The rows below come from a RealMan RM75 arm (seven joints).
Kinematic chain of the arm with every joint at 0, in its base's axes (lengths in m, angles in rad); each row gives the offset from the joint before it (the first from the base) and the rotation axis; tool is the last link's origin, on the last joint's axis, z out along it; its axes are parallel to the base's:
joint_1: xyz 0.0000 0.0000 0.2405 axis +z
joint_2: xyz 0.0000 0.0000 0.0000 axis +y
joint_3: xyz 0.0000 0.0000 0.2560 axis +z
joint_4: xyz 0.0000 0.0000 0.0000 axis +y
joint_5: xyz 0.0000 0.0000 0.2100 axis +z
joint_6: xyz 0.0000 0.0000 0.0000 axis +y
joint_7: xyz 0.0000 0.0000 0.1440 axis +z
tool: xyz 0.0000 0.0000 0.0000
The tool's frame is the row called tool.
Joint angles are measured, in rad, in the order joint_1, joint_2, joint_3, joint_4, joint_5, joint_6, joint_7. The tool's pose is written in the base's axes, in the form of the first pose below.
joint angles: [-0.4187, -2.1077, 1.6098, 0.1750, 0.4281, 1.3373, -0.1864]
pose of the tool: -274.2 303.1 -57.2 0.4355 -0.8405 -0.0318 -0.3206
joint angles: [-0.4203, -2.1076, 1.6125, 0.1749, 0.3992, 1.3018, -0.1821]
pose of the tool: -278.7 307.2 -56.4 0.4474 -0.8384 -0.0438 -0.3083
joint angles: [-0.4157, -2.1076, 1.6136, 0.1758, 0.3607, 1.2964, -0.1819]
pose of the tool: -281.6 309.1 -52.5 0.4618 -0.8294 -0.0549 -0.3094
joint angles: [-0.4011, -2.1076, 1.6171, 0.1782, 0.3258, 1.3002, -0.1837]
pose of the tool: -286.1 307.3 -48.6 0.4747 -0.8201 -0.0668 -0.3123
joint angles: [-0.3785, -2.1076, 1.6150, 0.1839, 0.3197, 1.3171, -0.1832]
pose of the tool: -289.9 301.5 -46.1 0.4809 -0.8147 -0.0709 -0.3162
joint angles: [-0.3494, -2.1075, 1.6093, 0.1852, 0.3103, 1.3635, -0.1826]
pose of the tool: -293.4 292.3 -41.0 0.4896 -0.8042 -0.0723 -0.3292
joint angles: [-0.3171, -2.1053, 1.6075, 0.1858, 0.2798, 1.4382, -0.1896]
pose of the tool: -295.7 281.8 -31.2 0.5033 -0.7848 -0.0724 -0.3544
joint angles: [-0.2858, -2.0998, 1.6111, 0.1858, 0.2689, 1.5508, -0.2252]
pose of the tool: -293.1 267.5 -20.4 0.5007 -0.7660 -0.0661 -0.3977
